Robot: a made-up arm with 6 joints. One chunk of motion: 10 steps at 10 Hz.
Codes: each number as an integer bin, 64 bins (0 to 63) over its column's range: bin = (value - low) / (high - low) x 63, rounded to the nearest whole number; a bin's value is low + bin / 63 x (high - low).
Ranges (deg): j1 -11..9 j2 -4..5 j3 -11..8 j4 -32..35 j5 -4..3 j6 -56..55
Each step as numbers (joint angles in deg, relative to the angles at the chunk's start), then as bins.
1 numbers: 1.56 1.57 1.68 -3.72 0.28 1.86
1 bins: 40 39 42 27 39 33
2 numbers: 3.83 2.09 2.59 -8.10 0.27 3.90
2 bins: 47 43 45 22 38 34
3 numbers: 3.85 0.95 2.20 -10.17 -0.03 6.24
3 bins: 47 35 44 21 36 35
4 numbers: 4.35 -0.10 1.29 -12.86 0.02 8.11
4 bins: 48 27 41 18 36 36
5 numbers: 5.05 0.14 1.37 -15.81 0.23 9.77
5 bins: 51 29 41 15 38 37
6 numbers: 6.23 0.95 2.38 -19.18 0.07 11.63
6 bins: 54 35 44 12 37 38
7 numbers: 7.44 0.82 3.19 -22.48 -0.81 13.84
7 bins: 58 34 47 9 29 40
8 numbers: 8.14 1.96 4.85 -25.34 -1.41 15.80
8 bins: 60 42 53 6 23 41
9 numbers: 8.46 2.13 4.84 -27.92 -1.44 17.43
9 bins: 61 43 53 4 23 42
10 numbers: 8.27 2.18 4.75 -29.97 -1.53 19.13
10 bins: 61 43 52 2 22 43
